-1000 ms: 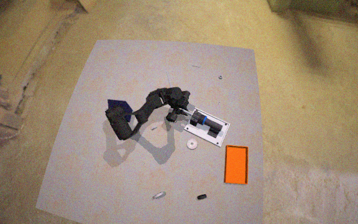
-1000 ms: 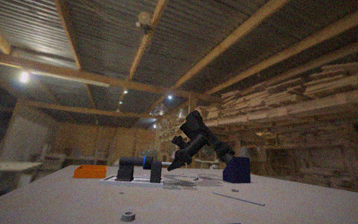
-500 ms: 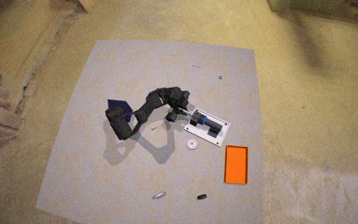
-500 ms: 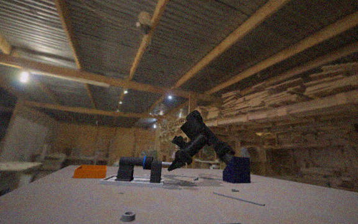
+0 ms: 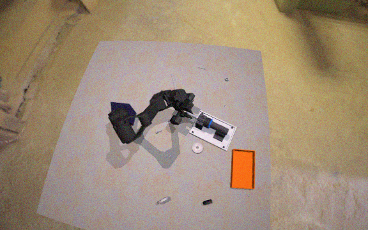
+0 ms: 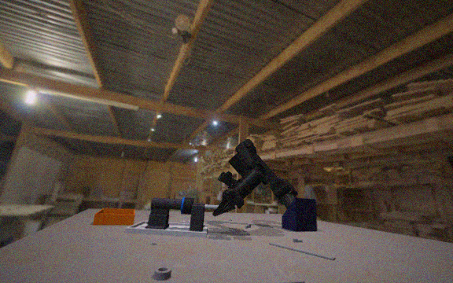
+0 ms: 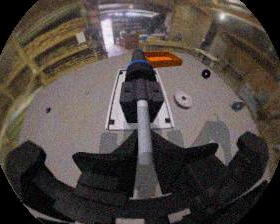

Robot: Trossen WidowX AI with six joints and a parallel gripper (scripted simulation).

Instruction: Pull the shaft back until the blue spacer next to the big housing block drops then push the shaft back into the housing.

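Now: gripper tip 50 mm short of the shaft, 20 mm to the left of it and 20 mm below it. Round my gripper tip: blue spacer 90 mm ahead, 40 mm to the right, 20 mm above; then grey cylinder 440 mm to the right, 110 mm behind, 20 mm below; then orange tray 290 mm ahead, 250 mm to the right, 50 mm below.
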